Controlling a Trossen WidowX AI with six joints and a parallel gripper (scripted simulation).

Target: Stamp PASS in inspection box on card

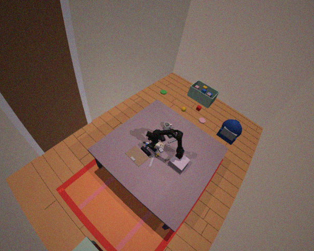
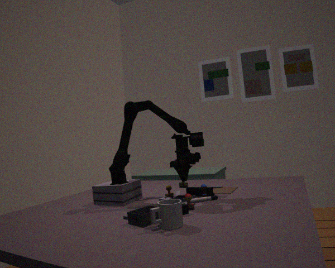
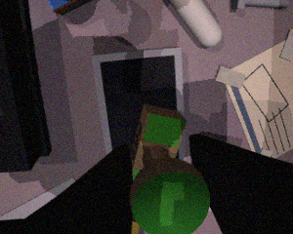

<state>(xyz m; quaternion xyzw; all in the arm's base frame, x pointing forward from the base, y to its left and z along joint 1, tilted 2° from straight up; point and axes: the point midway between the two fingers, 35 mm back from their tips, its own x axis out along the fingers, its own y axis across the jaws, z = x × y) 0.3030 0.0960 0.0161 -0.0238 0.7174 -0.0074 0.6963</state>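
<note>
Now: gripper tip 10 mm past the dark ink pad and 80 mm above it. Round my gripper tip: yellow-knobbed stamp 100 mm behind, 40 mm to the left, 70 mm below; green-knobbed PASS stamp 10 mm behind, 10 mm below; blue-knobbed stamp 80 mm ahead, 30 mm to the left, 70 mm below.
</note>
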